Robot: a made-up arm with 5 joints.
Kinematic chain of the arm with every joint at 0, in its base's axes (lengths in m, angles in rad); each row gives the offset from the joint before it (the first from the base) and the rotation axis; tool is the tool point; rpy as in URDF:
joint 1: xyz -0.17 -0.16 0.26 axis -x
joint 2: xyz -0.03 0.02 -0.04 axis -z
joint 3: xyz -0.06 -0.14 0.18 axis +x
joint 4: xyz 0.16 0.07 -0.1 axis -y
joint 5: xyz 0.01 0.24 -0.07 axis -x
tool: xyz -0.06 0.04 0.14 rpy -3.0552 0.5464 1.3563
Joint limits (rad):
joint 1: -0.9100..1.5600
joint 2: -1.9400..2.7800
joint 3: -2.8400..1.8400
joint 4: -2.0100..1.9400
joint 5: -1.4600..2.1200
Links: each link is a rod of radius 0.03 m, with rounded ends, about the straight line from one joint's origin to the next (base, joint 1, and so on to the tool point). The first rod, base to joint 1, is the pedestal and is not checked.
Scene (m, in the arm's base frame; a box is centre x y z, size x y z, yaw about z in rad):
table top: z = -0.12
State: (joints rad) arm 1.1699 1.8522 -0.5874 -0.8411 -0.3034
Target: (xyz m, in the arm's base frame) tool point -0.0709 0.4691 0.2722
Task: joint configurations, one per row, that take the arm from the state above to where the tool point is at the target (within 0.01 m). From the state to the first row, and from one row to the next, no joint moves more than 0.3 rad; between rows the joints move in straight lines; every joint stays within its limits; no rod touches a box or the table.
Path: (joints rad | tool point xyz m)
1: 1.2132 1.5955 -0.3177 -0.6749 -0.1240 | -0.0304 -0.1679 0.3545
2: 1.2566 1.3389 -0.0480 -0.5087 0.0553 | 0.0312 -0.0643 0.3091
3: 1.2999 1.0822 0.2217 -0.3425 0.2347 | 0.0445 0.0462 0.2462
4: 1.3433 0.8255 0.4914 -0.1764 0.4140 | 0.0149 0.1502 0.1890
5: 1.3866 0.5689 0.7612 -0.0102 0.5934 | -0.0405 0.2417 0.1557
6: 1.4300 0.3122 1.0309 0.1560 0.7728 | -0.0985 0.3195 0.1553
7: 1.4733 0.0555 1.3006 0.3222 0.9521 | -0.1346 0.3845 0.1856
8: 1.5167 -0.2011 1.5703 0.4884 1.1315 | -0.1288 0.4360 0.2323
9: 1.5600 -0.4578 1.8400 0.6546 1.3109 | -0.0709 0.4691 0.2722

